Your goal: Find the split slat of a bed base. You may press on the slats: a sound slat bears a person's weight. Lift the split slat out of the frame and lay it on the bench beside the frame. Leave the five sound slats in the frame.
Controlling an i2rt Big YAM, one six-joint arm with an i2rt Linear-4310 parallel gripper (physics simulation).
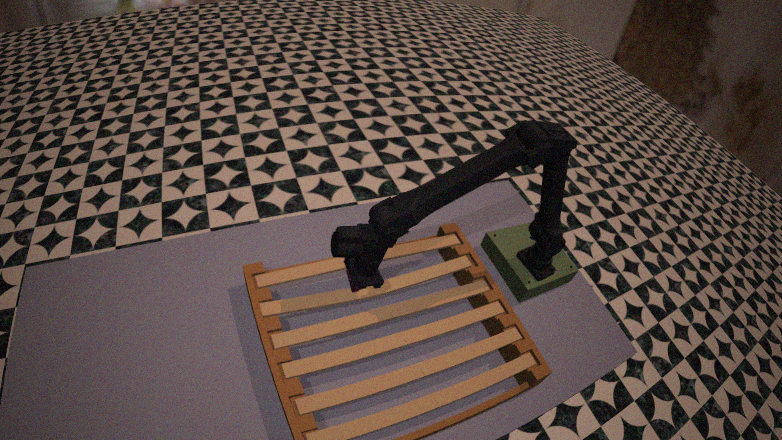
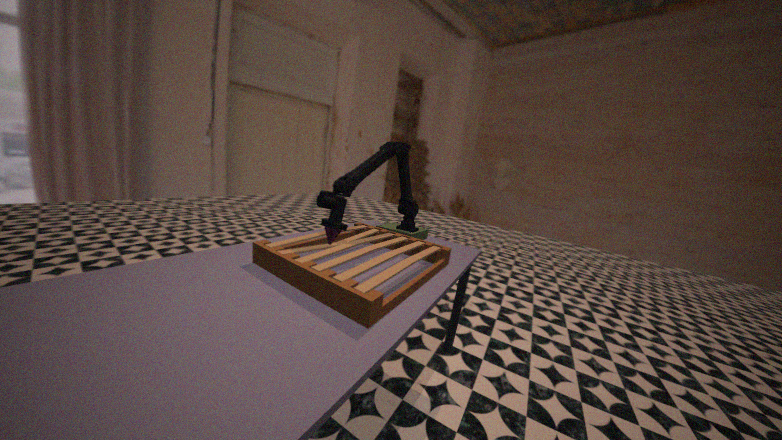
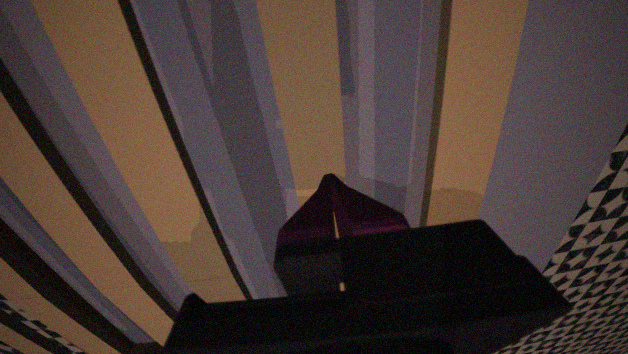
Path:
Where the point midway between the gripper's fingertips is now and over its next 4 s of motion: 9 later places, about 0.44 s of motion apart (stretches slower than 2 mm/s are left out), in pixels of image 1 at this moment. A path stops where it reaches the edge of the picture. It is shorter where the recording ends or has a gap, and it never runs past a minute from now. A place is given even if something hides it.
My gripper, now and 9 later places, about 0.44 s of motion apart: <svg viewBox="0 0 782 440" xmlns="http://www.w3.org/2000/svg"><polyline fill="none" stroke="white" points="354,291 361,269 378,284 388,297 383,300 363,318 372,307 377,288 377,258 376,263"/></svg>

